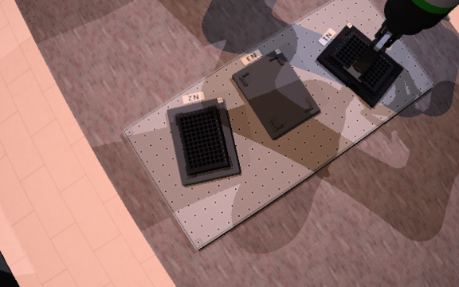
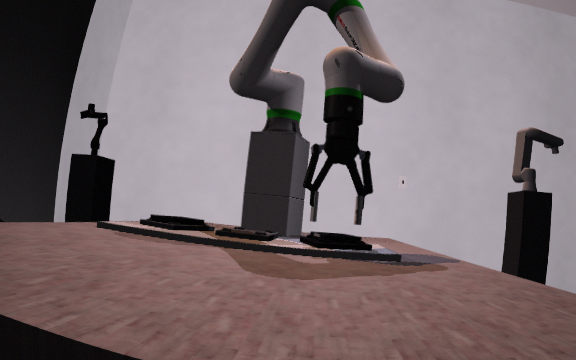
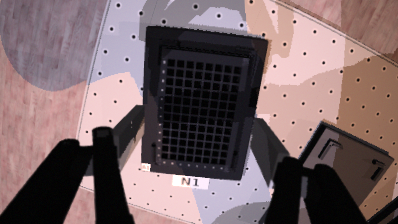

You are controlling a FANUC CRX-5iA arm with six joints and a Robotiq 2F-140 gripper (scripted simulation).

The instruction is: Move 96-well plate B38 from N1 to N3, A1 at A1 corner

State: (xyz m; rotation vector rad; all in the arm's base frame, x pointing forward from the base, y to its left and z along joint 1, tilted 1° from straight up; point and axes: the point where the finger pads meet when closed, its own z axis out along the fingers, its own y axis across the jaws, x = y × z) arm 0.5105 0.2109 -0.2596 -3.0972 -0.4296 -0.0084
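Right now the plate nest N1 is 70 mm below my hand. The rest, counted from my hand: N1 label (90 mm behind, 70 mm below, 30 mm to the right); then A1 mark (150 mm to the right, 120 mm behind, 60 mm below); then landing nest N3 (200 mm to the right, 70 mm below, 40 mm behind).
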